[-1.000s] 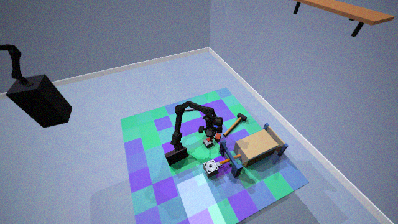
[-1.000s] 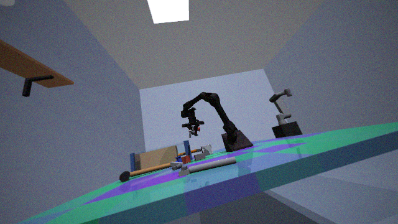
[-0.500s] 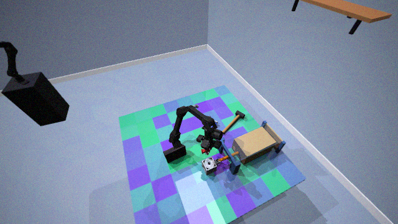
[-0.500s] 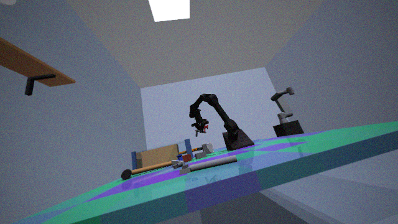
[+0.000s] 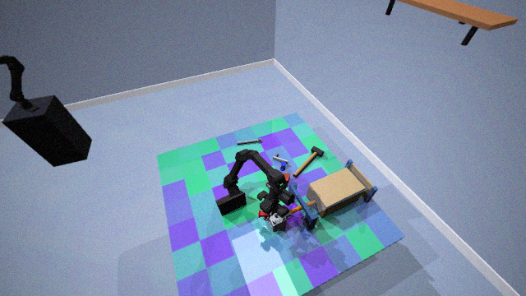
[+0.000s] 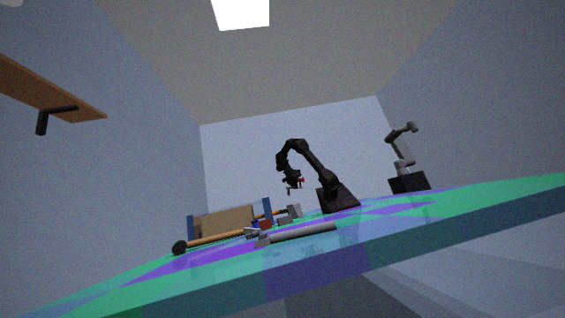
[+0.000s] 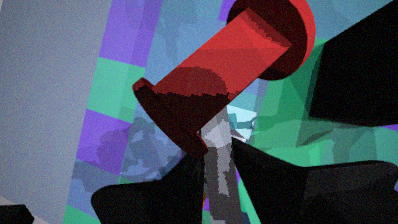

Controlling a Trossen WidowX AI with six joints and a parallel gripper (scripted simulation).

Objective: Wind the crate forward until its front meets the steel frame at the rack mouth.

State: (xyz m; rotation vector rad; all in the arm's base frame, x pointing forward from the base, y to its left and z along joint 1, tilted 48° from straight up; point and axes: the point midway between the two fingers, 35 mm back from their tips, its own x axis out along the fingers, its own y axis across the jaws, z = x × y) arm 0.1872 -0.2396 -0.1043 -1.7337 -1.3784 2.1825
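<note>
Right now the dark red knob is 40 mm behind my gripper tip, 40 mm above it and 20 mm to the right of it. From my gripper tip the other things lie so: blue steel frame (210 mm ahead, 80 mm below, 30 mm to the left); grey hand winch (150 mm below, 30 mm ahead, 10 mm to the left); red-knobbed crank handle (20 mm above).
</note>
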